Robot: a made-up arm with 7 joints. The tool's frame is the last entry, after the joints. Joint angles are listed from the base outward. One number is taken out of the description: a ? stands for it. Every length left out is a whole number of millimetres.
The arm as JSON. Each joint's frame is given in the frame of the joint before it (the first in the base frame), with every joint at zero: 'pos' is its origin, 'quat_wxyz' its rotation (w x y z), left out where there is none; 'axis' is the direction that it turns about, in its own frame. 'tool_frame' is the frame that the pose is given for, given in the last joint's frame.
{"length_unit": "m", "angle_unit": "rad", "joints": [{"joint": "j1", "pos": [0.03, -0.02, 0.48], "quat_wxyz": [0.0, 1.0, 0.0, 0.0], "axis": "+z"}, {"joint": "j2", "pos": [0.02, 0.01, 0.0], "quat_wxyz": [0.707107, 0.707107, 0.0, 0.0], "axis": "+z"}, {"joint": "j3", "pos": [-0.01, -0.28, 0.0], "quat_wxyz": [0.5, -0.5, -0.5, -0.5], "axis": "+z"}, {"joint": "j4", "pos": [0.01, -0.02, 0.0], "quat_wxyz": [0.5, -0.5, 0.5, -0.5], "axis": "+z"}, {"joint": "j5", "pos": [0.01, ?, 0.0], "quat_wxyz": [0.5, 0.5, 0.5, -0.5], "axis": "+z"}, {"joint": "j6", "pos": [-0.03, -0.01, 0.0], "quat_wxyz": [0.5, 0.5, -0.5, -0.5], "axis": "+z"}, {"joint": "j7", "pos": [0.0, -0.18, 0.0], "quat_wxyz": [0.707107, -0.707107, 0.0, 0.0], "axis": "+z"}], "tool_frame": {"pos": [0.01, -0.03, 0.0], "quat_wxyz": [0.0, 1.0, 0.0, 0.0]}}
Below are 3 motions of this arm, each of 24 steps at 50 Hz.
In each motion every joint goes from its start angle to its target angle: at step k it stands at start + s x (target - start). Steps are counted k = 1, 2, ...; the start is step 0. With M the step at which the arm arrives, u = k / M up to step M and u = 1 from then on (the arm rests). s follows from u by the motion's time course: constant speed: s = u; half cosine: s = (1 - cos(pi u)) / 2; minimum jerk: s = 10 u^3 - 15 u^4 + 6 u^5.
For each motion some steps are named. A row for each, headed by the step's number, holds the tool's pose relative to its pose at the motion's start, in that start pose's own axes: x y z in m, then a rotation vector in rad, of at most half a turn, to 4 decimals.
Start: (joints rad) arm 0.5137 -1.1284 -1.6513 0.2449 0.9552 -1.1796 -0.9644
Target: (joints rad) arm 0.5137 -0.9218 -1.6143 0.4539 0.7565 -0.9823 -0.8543
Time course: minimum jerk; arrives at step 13
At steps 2, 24:
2: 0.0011 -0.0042 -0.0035 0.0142 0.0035 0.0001
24: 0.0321 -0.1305 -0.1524 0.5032 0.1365 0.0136

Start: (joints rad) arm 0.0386 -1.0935 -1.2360 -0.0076 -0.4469 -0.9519 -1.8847
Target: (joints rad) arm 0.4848 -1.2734 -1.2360 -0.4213 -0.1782 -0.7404 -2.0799
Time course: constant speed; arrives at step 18
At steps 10, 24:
10: 0.1116 -0.0998 -0.0862 0.2339 0.2267 0.1072
24: 0.1918 -0.1572 -0.1803 0.4169 0.3652 0.2021

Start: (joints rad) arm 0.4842 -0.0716 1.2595 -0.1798 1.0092 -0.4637 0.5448
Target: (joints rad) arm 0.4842 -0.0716 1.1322 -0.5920 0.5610 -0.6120 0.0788
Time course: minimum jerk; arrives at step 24
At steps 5, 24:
5: -0.0012 -0.0177 0.0042 0.0437 -0.0007 0.0526
24: -0.0027 -0.2917 -0.0136 0.6827 -0.2128 0.7603

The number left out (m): 0.39
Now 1 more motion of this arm.
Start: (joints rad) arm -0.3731 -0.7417 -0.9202 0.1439 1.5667 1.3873 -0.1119
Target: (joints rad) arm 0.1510 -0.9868 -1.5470 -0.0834 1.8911 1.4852 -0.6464
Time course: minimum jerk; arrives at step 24
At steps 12, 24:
12: -0.0520 0.0127 -0.1315 0.0122 -0.1655 0.2793
24: -0.0643 0.0674 -0.2494 -0.0500 -0.2767 0.5078

